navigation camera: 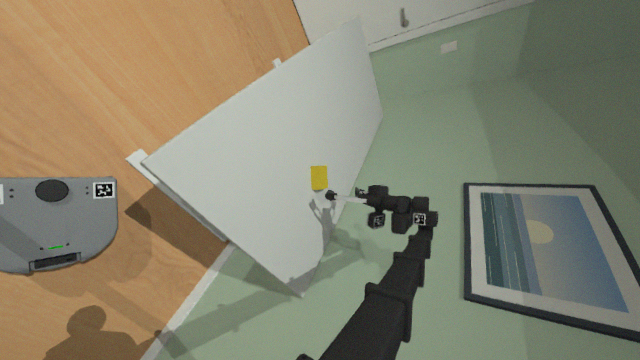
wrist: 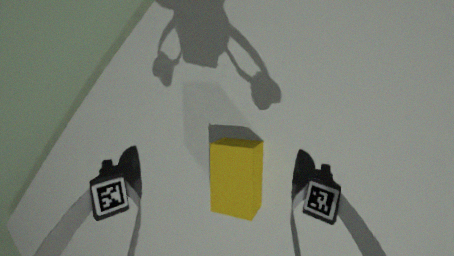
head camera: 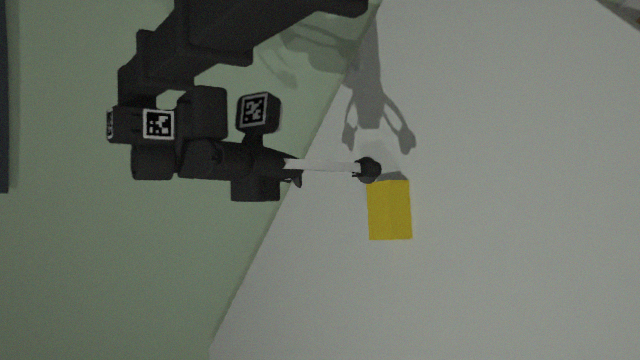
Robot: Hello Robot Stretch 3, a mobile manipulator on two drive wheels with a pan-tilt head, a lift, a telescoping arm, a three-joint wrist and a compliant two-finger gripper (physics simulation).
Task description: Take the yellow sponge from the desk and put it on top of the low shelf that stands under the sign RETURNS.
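Where they show: gripper, fingertip midpoint: [navigation camera: 341,193] [head camera: 337,173]; robot's base, origin of the base link: [navigation camera: 53,189].
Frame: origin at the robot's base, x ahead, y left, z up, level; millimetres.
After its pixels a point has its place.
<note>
The yellow sponge [head camera: 389,210] @[z 765, x 47, y -707 mm] [navigation camera: 319,178] @[z 763, x 44, y -709 mm] [wrist: 233,177] lies on the white desk [head camera: 500,200] @[z 720, x 24, y -523 mm] [navigation camera: 240,130] @[z 720, x 189, y -358 mm] [wrist: 375,100], near its wall side. My gripper [head camera: 333,174] @[z 866, x -13, y -710 mm] [navigation camera: 345,193] @[z 866, x -13, y -710 mm] [wrist: 217,166] @[z 866, x -13, y -710 mm] is open wide and empty. It hangs above the desk, its shadow falling on the top apart from the fingers. In the wrist view the sponge appears between the two spread fingers, somewhat nearer the right one, touching neither. In the head view the nearer fingertip overlaps the sponge's top edge. The low shelf and the sign RETURNS do not show.
The green wall [head camera: 150,260] @[z 989, x 210, y -1426 mm] [navigation camera: 425,140] @[z 1080, x 299, y -1524 mm] [wrist: 45,65] runs along the desk's edge. A framed picture [navigation camera: 560,240] @[z 1576, x -162, y -989 mm] hangs on it beside my wrist. My grey base [navigation camera: 65,220] @[z 160, x -102, y -27 mm] stands on the wooden floor [navigation camera: 100,75] @[z 0, x 489, y -135 mm]. A pale door [navigation camera: 350,15] @[z 494, x 1464, y -1570 mm] is beyond the desk.
</note>
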